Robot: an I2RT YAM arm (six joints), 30 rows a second.
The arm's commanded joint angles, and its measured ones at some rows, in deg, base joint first. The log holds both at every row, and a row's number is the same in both.
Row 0, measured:
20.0 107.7 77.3 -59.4 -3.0 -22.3
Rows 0 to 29, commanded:
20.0 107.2 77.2 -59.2 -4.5 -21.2
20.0 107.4 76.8 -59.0 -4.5 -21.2
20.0 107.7 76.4 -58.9 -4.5 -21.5
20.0 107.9 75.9 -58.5 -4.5 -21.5
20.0 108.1 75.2 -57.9 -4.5 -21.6
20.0 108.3 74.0 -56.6 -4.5 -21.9
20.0 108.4 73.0 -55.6 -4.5 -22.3
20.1 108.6 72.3 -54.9 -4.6 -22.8
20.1 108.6 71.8 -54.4 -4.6 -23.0
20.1 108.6 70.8 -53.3 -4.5 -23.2
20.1 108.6 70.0 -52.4 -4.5 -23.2
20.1 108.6 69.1 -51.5 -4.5 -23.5
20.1 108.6 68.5 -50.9 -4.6 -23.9
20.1 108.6 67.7 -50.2 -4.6 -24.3
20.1 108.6 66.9 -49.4 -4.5 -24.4
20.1 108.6 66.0 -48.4 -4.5 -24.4
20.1 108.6 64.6 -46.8 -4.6 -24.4
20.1 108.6 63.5 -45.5 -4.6 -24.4
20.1 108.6 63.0 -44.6 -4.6 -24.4
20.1 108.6 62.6 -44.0 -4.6 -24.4
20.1 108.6 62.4 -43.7 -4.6 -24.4
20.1 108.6 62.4 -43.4 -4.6 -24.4
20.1 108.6 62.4 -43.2 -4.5 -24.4
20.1 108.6 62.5 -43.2 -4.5 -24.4
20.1 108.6 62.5 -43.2 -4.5 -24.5
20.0 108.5 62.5 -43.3 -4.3 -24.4
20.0 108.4 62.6 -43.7 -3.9 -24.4
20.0 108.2 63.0 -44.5 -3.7 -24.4
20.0 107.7 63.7 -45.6 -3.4 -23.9
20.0 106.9 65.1 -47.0 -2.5 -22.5
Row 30, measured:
20.0 107.1 64.5 -44.3 -4.6 -24.1
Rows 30 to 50, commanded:
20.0 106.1 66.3 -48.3 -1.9 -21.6
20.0 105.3 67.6 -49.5 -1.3 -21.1
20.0 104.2 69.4 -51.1 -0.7 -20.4
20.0 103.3 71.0 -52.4 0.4 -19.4
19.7 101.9 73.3 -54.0 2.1 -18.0
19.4 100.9 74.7 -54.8 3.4 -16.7
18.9 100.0 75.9 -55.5 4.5 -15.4
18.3 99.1 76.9 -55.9 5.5 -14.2
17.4 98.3 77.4 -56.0 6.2 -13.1
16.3 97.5 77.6 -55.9 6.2 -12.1
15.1 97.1 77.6 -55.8 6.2 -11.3
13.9 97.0 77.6 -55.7 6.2 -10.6
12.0 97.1 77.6 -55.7 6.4 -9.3
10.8 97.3 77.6 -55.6 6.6 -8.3
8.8 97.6 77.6 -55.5 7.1 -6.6
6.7 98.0 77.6 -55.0 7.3 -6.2
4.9 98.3 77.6 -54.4 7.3 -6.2
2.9 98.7 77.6 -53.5 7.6 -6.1
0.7 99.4 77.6 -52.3 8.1 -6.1
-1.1 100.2 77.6 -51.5 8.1 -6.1
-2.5 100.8 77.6 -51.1 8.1 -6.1
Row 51, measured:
2.2 98.5 77.2 -52.8 6.3 -8.3
